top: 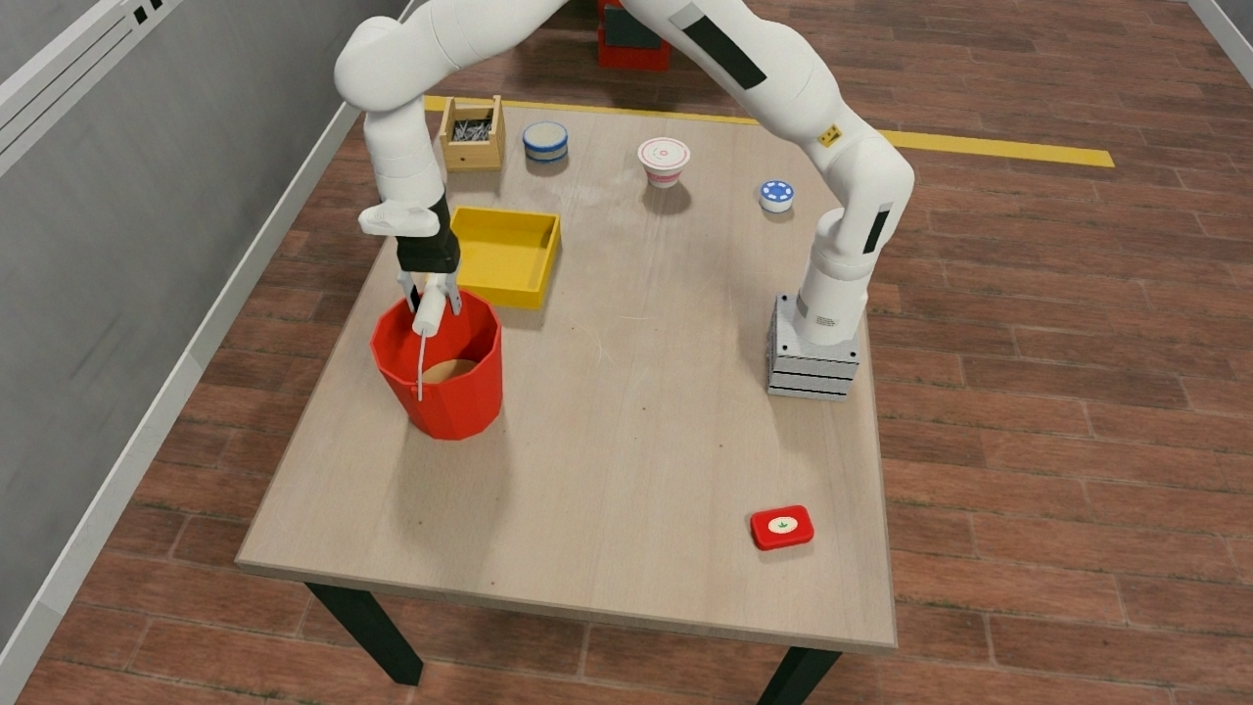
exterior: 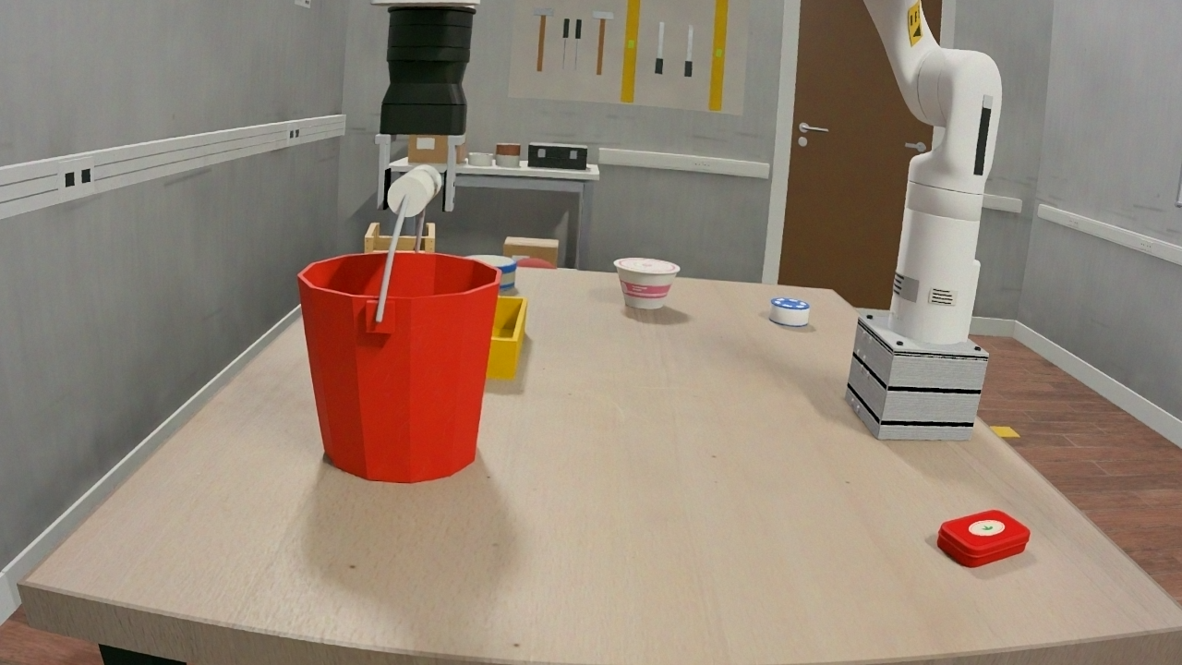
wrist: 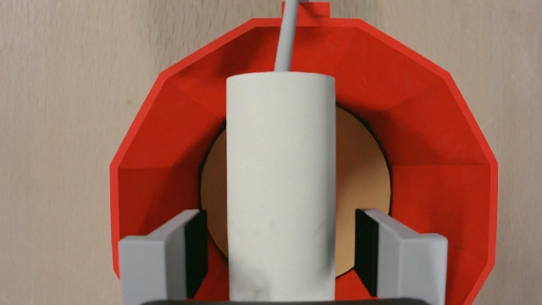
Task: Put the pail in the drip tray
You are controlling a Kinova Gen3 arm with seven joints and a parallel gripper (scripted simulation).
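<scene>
Right now my hand is 30 mm above the pail handle. Round my hand: red pail (100 mm below, 10 mm ahead); then yellow drip tray (310 mm to the right, 230 mm below, 10 mm ahead); then red tin (500 mm behind, 230 mm below, 160 mm to the left).
</scene>
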